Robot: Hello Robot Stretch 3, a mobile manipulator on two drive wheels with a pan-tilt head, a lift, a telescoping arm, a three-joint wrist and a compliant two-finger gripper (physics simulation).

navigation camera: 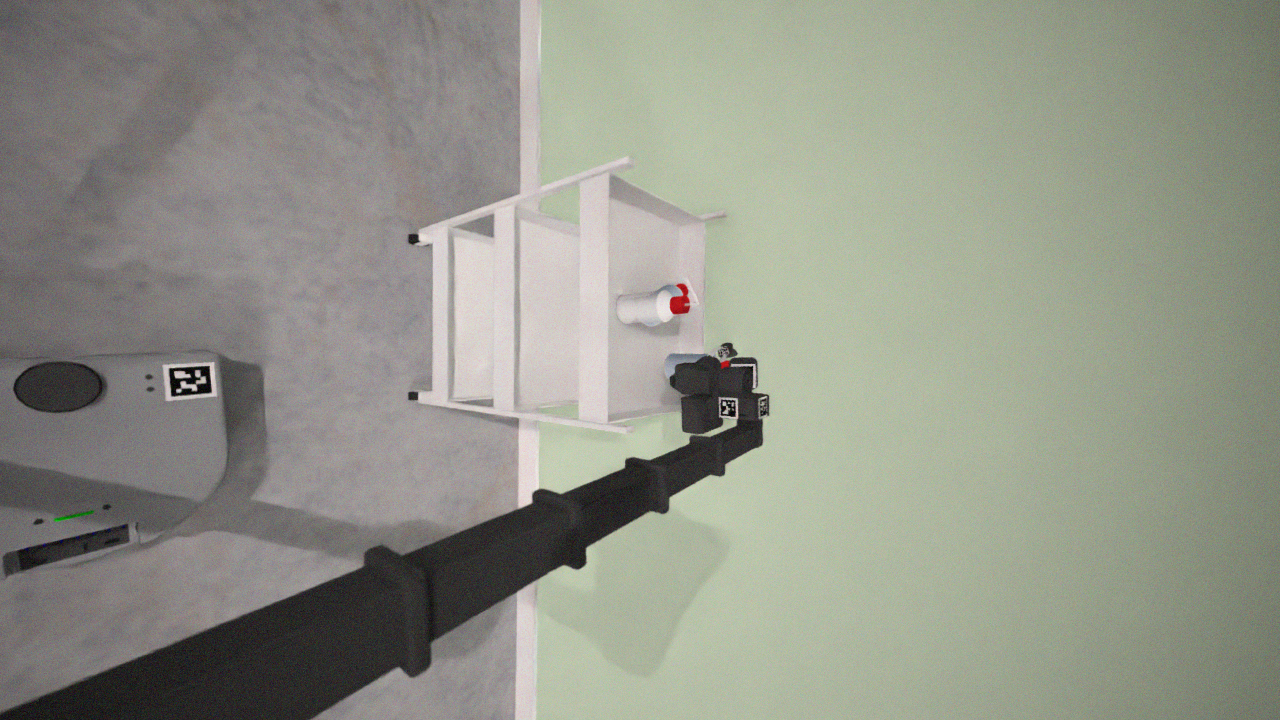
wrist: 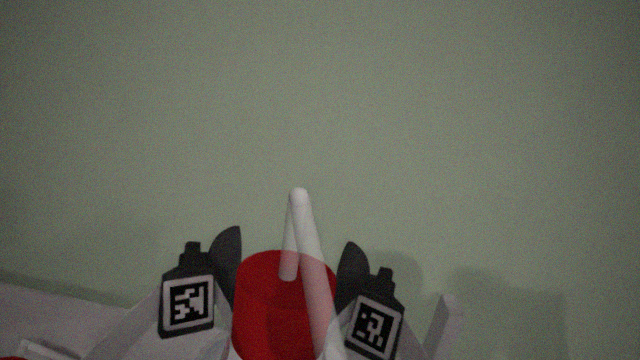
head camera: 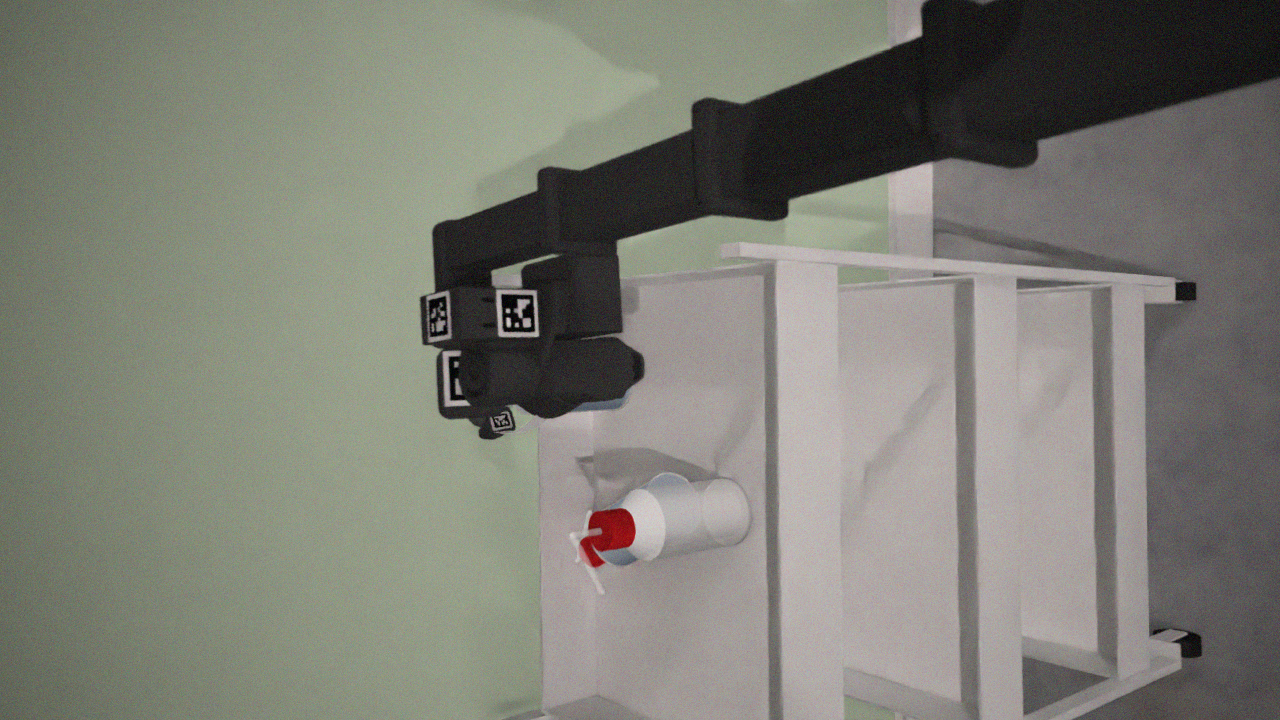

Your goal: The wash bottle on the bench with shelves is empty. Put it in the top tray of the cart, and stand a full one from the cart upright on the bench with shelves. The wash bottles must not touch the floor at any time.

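Places are measured from the robot's base along level axes (x ahead, y left, z up), in millimetres.
Pixels of known places: robot's base, origin of its link: [navigation camera: 60, 384].
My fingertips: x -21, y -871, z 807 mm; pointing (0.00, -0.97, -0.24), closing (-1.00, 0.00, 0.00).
Ahead of a thing's pixels: the offset from my fingertips to its top centre. "spot": to the spot under its first point. Level surfaces: height alone.
My gripper [head camera: 503, 416] [navigation camera: 725, 362] [wrist: 290, 261] is shut on the red cap of a wash bottle {2 mm back, 76 mm left, 68 mm up} [head camera: 601, 404] [navigation camera: 682, 364] [wrist: 270, 310]. The bottle's bent white tube rises between the fingertips in the wrist view. A bluish part of its body shows below the wrist in the head and navigation views; the rest is hidden. It appears to hang above the top tray {144 mm down} [head camera: 680, 626] of the white cart {spot: 66 mm ahead, 305 mm left, 106 mm down} [head camera: 805, 447] [navigation camera: 594, 295]. Another wash bottle {136 mm ahead, 178 mm left, 30 mm up} [head camera: 707, 514] [navigation camera: 640, 308], whitish with a red cap, stands upright in that tray. The bench with shelves does not show.
The cart has two lower trays {spot: 84 mm ahead, 304 mm left, 362 mm down} [head camera: 989, 447] [navigation camera: 504, 304] and upright side posts [head camera: 895, 261] near the arm. The arm [head camera: 832, 125] [navigation camera: 501, 550] reaches over one side of the cart. A green wall [head camera: 223, 358] [navigation camera: 984, 358] stands behind the cart. My base [navigation camera: 134, 447] is on the grey floor.
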